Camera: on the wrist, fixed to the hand. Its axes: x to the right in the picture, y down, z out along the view.
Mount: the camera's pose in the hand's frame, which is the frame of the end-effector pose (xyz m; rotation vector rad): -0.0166 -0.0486 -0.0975 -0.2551 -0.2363 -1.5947
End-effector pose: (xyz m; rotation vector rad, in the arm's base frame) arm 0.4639 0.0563 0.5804 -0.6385 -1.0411 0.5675
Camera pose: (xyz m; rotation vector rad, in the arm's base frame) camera 0.5521 -0.0090 0.5701 0.1810 -1.4908 -0.9132
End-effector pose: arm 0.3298 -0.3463 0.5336 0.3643 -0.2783 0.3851
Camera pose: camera 0.3539 -0.3550 0.4264 0.2830 -0.1903 -1.2562
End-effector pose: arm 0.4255 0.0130 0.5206 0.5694 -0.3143 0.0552
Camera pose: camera 0.4434 0.0251 0.4126 0.4405 -0.0217 -1.5752
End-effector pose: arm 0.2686 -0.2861 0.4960 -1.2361 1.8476 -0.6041
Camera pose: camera 0.2161 -0.2953 0.5925 -2.6993 0.3994 -0.9258
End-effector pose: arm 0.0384 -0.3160 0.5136 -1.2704 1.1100 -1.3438
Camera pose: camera -0.0611 -0.2920 0.5544 2.3657 0.1380 1.8152
